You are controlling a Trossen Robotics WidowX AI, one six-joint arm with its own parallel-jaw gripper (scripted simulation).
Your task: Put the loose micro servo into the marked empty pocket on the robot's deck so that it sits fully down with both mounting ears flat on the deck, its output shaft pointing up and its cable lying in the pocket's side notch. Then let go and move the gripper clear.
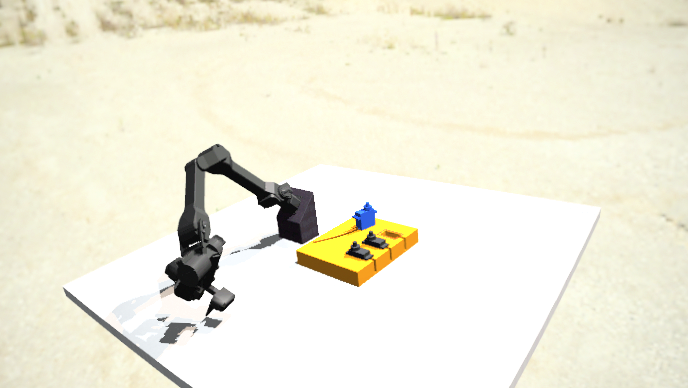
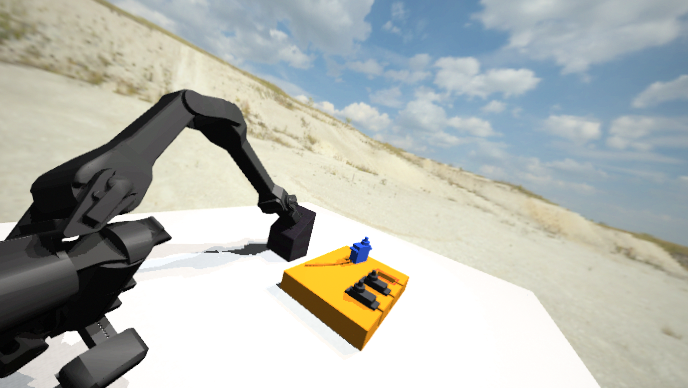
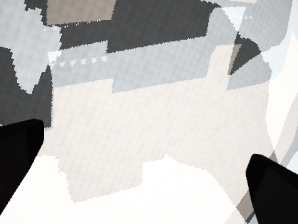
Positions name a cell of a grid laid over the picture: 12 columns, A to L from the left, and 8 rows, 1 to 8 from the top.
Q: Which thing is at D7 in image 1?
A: My gripper.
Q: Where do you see an orange deck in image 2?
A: F6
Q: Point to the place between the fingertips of my gripper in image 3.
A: At F6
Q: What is my gripper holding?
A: Nothing.
